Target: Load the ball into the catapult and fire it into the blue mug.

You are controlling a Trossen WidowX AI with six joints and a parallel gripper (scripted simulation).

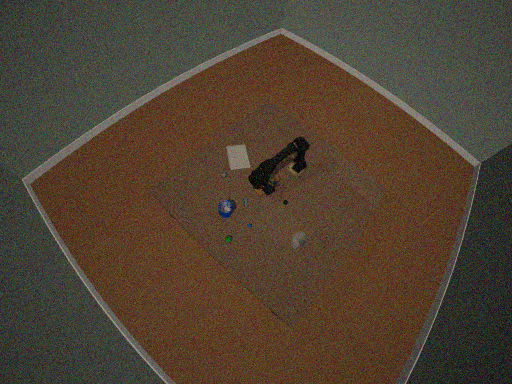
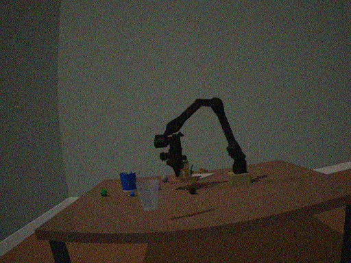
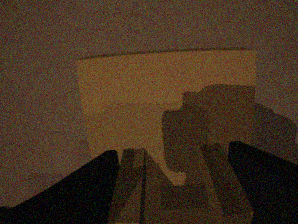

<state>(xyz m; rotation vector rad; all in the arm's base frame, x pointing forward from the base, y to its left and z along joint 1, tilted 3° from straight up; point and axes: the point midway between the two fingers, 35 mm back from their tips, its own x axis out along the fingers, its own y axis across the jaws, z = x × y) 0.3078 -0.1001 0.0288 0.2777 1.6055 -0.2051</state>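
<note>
Right now my gripper tip is 5 cm past the dark ball, 19 cm to the right of it and 5 cm above it. The rest, counted from my gripper tip: small blue ball 24 cm ahead, 10 cm to the left, 6 cm below; grey ball 7 cm ahead, 27 cm to the right, 5 cm below; wooden catapult 6 cm behind, 4 cm to the left, 2 cm above.
</note>
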